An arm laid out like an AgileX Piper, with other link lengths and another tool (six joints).
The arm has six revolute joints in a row. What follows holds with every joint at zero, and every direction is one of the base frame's.
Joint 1 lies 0.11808 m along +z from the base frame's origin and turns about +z.
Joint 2 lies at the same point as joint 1 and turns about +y.
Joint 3 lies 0.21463 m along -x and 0.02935 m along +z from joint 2 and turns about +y.
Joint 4 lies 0.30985 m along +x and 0.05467 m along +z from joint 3 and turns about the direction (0.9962, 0, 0.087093).
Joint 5 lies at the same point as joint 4 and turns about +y.
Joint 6 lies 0.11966 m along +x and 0.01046 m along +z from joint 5 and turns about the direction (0.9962, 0, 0.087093).
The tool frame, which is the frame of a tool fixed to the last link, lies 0.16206 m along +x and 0.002 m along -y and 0.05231 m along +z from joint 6; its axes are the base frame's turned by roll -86.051, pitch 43.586 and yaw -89.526 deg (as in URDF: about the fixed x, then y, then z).
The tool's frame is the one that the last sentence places.
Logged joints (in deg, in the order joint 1, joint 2, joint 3, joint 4, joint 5, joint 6), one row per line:
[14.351 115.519 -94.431 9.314 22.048 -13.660]
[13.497 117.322 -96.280 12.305 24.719 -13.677]
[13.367 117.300 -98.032 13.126 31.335 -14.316]
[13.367 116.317 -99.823 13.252 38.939 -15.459]
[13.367 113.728 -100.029 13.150 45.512 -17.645]
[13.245 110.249 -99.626 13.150 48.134 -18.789]
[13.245 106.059 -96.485 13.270 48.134 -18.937]
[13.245 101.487 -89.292 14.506 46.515 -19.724]
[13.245 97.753 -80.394 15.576 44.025 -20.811]
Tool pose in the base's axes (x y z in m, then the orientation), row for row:
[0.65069 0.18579 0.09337 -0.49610 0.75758 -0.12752 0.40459]
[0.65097 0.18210 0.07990 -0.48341 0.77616 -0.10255 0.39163]
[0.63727 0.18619 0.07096 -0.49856 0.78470 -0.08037 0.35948]
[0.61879 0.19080 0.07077 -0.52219 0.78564 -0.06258 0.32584]
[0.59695 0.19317 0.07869 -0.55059 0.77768 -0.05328 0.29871]
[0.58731 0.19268 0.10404 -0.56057 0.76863 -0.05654 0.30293]
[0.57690 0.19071 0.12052 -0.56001 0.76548 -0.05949 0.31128]
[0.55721 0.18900 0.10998 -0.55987 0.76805 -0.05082 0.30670]
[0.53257 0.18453 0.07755 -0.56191 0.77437 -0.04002 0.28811]
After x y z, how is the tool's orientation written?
As a quaternion, x y z w.
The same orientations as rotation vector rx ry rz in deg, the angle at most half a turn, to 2 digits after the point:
[-71.75 109.57 -18.44]
[-70.34 112.94 -14.92]
[-73.66 115.93 -11.87]
[-78.41 117.97 -9.40]
[-83.79 118.35 -8.11]
[-85.13 116.73 -8.59]
[-84.70 115.77 -9.00]
[-84.87 116.42 -7.70]
[-85.97 118.48 -6.12]

